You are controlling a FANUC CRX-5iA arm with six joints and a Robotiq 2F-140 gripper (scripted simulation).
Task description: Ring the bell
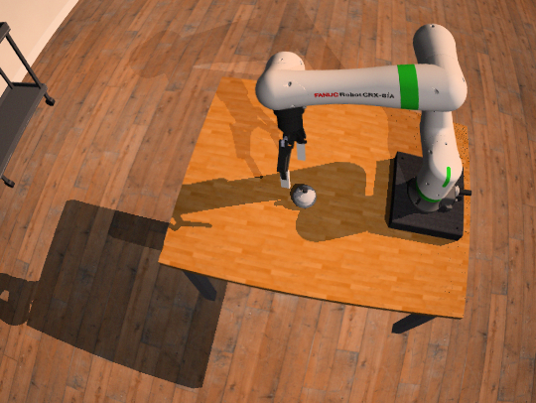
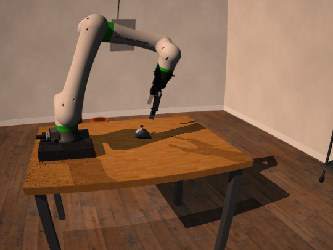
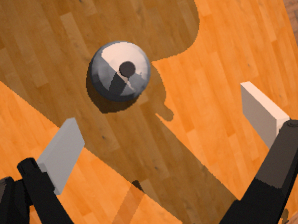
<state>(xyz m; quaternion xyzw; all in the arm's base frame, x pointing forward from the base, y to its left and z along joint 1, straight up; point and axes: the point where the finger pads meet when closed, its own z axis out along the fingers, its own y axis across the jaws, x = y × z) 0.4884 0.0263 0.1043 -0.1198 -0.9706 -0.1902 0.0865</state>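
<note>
Right now my hand is 40 mm past the bell button, 20 mm to the right of it and 100 mm above it. The rest, counted from my hand: grey dome bell 40 mm behind, 20 mm to the left, 120 mm below.
</note>
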